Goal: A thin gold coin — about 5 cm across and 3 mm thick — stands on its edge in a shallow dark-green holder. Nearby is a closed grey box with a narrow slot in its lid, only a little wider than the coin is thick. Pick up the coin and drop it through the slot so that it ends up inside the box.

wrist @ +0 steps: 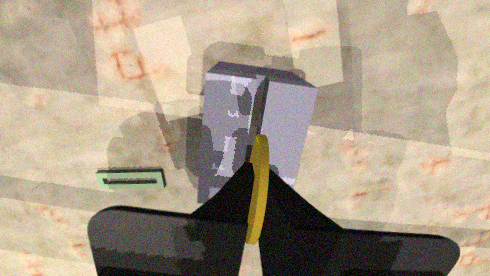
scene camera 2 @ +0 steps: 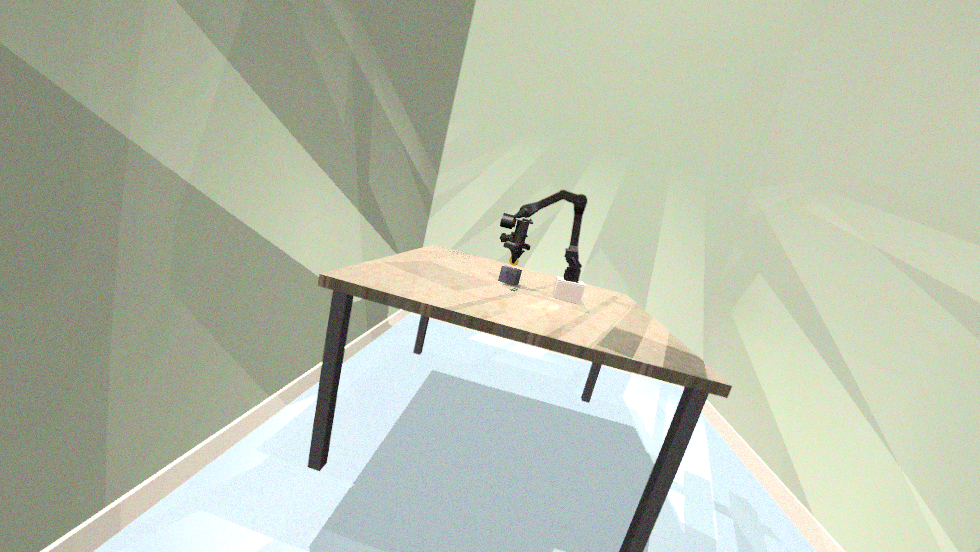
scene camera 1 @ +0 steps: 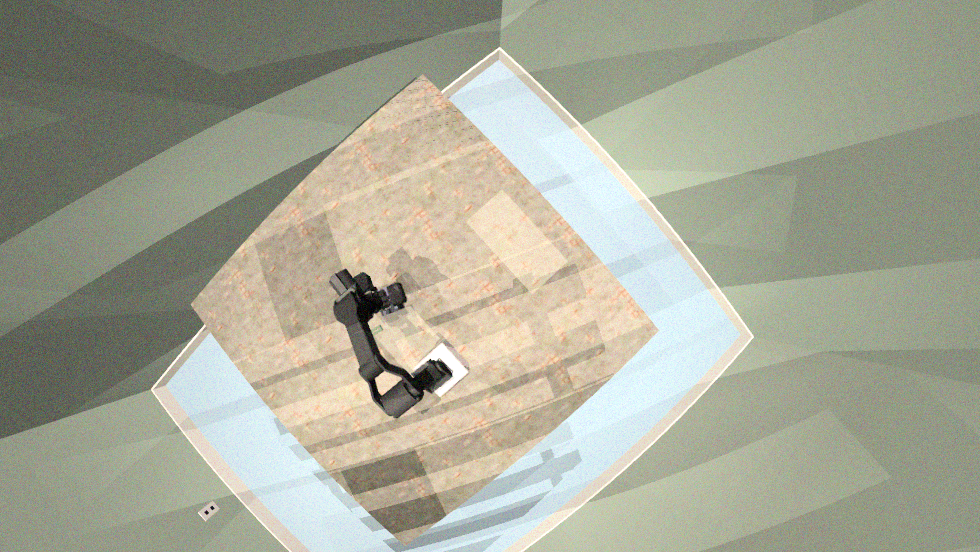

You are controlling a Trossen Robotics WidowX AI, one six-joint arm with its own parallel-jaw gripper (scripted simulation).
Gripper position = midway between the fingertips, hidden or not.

My gripper [scene camera 1: 383,301] carries a gold coin [wrist: 259,158].
My gripper is seen too in the wrist view [wrist: 253,171]. Scene camera 1 does not show the gold coin, which is hidden by my gripper.
